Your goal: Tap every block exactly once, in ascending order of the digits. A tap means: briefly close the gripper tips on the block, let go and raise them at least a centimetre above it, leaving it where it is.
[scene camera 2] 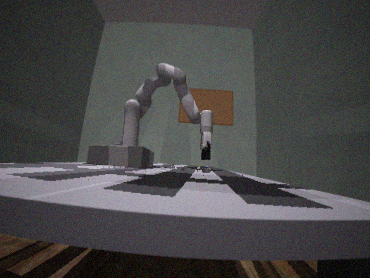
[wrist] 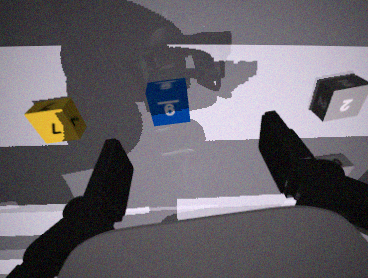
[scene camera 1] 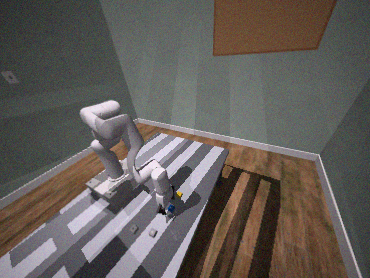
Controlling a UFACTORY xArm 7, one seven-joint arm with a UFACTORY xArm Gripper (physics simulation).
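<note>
My gripper (scene camera 1: 167, 201) (scene camera 2: 206, 156) (wrist: 191, 142) is open and empty, pointing down above the table by the blue block. The blue block (scene camera 1: 171, 207) (wrist: 168, 102) shows an upside-down digit with a bar; I cannot tell whether it is 6 or 9. It lies ahead of and between the fingertips in the wrist view. The yellow block (scene camera 1: 179, 194) (wrist: 52, 122), with an upside-down 7, is left of the fingers there. The grey block (scene camera 1: 153, 232) (wrist: 344, 102), with a 2, is at the right. A paler block (scene camera 1: 133, 228) is partly hidden behind the right finger in the wrist view.
The striped light and dark table (scene camera 1: 90, 222) (scene camera 2: 125, 207) carries the blocks and the arm's base (scene camera 1: 102, 187) (scene camera 2: 131, 156). The arm's shadow falls around the yellow and blue blocks. The table's edge runs to the right of the blocks in scene camera 1.
</note>
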